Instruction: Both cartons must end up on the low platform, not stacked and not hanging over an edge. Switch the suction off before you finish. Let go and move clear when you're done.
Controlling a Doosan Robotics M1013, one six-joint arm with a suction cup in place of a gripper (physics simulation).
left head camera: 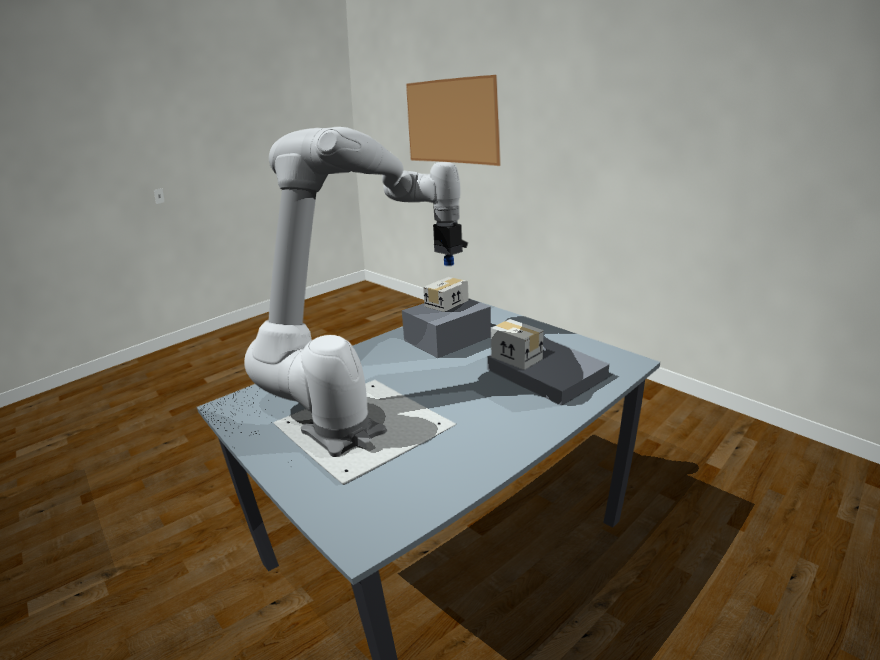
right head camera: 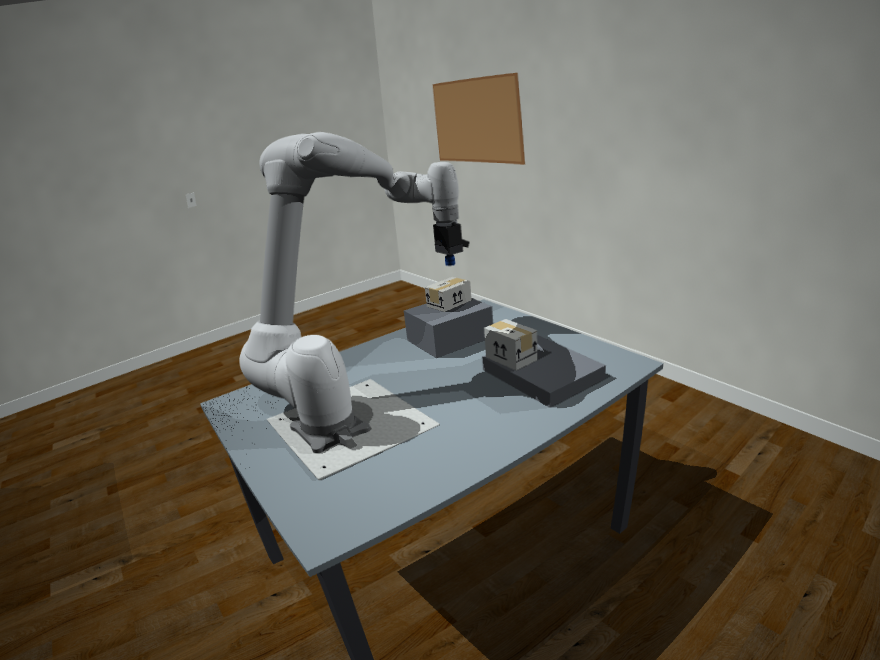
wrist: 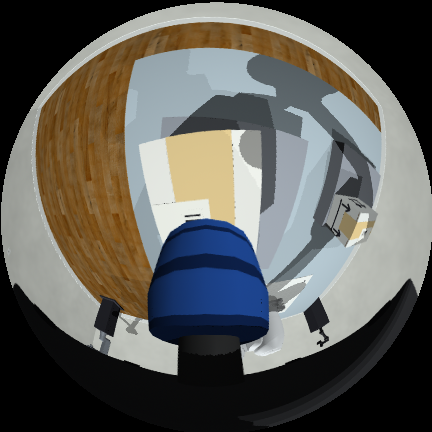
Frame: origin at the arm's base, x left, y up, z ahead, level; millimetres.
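Seen in the pictures: end effector, tool point: (left head camera: 449, 264) (right head camera: 450, 264) (wrist: 206, 258); arm's base, origin of the base link: (left head camera: 342, 431) (right head camera: 329, 428).
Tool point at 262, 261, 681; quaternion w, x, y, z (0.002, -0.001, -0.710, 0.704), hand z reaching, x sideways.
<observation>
Pixels of each thing's top centre, then the offset from my tool point to it, as dx, dy, dz. Level surfaces: height alone.
- taller grey block, middle of its top: (wrist: 230, 211) (right head camera: 447, 308) (left head camera: 446, 308) -32, -145, -55
- second carton, middle of its top: (wrist: 364, 229) (right head camera: 510, 328) (left head camera: 517, 328) -387, -115, -88
- low platform, middle of its top: (right head camera: 543, 361) (left head camera: 548, 360) (wrist: 359, 195) -475, -217, -34
- blue-grey table, its level: dy -265
My gripper, a blue suction cup (left head camera: 448, 260) (right head camera: 449, 260) (wrist: 209, 280), points down a little above one carton and holds nothing; a gap shows between them in both head views. That carton (left head camera: 445, 294) (right head camera: 447, 294) (wrist: 200, 165), white with tan tape, sits upright on the taller grey block (left head camera: 462, 331) (right head camera: 462, 332) (wrist: 287, 185). The second carton (left head camera: 517, 345) (right head camera: 510, 345) (wrist: 352, 222) stands upright on the low platform (left head camera: 582, 365) (right head camera: 582, 362), close to its left edge in the head views. The cup hides part of the first carton in the wrist view.
Both supports stand on the blue-grey table (left head camera: 454, 490) (right head camera: 440, 483), the taller block to the left of the low platform in the head views. The arm's base is bolted to a white plate (left head camera: 341, 468) (right head camera: 319, 465) at the near left. Walls stand behind the table.
</observation>
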